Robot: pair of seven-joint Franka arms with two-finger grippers.
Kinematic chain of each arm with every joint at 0, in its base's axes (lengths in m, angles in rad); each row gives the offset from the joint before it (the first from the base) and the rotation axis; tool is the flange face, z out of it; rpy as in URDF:
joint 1: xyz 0 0 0.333 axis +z
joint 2: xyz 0 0 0 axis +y
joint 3: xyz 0 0 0.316 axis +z
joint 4: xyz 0.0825 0 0 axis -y
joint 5: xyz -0.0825 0 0.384 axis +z
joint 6: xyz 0 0 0 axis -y
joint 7: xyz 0.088 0 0 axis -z
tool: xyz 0 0 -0.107 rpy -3.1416 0 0
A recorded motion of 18 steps. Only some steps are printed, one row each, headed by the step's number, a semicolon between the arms.
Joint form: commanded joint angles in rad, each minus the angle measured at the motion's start. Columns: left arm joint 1, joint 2, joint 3, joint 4, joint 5, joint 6, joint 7; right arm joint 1, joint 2, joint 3, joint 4, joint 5, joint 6, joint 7.
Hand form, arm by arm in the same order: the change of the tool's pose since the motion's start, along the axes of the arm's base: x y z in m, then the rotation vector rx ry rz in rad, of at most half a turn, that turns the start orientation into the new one. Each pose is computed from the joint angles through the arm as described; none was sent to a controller.
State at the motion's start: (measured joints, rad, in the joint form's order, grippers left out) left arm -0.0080 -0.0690 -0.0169 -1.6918 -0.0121 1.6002 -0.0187; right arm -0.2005 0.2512 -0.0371 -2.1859 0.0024 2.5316 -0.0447
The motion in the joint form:
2: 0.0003 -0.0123 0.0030 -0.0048 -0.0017 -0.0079 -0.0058; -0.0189 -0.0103 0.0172 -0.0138 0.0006 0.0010 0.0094
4: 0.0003 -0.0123 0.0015 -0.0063 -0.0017 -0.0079 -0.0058; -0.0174 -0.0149 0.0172 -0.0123 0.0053 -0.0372 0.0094
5: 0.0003 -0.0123 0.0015 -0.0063 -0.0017 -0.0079 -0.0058; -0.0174 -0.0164 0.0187 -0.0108 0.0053 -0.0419 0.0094
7: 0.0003 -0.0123 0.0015 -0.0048 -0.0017 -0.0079 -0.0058; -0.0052 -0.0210 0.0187 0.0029 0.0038 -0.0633 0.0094
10: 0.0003 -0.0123 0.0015 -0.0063 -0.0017 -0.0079 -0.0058; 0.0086 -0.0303 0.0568 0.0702 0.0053 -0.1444 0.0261
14: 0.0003 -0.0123 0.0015 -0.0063 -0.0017 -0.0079 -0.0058; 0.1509 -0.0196 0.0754 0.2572 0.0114 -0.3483 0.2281
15: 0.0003 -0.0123 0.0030 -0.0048 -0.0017 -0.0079 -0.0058; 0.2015 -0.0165 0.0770 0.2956 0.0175 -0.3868 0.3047
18: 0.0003 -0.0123 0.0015 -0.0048 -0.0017 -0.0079 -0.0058; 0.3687 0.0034 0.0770 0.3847 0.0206 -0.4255 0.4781
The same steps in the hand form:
2: -0.0044 0.0017 0.0036 -0.0016 0.0005 0.0091; -0.0042 -0.0001 0.0002 0.0062 0.0011 -0.0121
4: -0.0045 0.0009 0.0029 -0.0014 0.0020 0.0076; -0.0070 0.0014 -0.0003 0.0168 0.0316 -0.0143
5: -0.0045 0.0009 0.0029 -0.0014 0.0020 0.0076; -0.0067 0.0022 0.0008 0.0175 0.0332 -0.0129
7: -0.0045 0.0009 0.0036 -0.0015 0.0005 0.0076; -0.0025 0.0083 0.0069 0.0172 0.0365 0.0005
10: -0.0045 0.0009 0.0029 -0.0014 0.0020 0.0076; 0.0166 0.0345 0.0329 0.0281 0.0391 0.0343
14: -0.0045 0.0009 0.0029 -0.0014 0.0020 0.0076; 0.0565 0.1261 0.0906 0.0501 0.0667 -0.0092
15: -0.0044 0.0017 0.0036 -0.0016 0.0005 0.0091; 0.0614 0.1583 0.1028 0.0586 0.0711 -0.0362
18: -0.0045 0.0009 0.0036 -0.0015 0.0005 0.0076; 0.0655 0.2633 0.1284 0.0723 0.0470 -0.0424

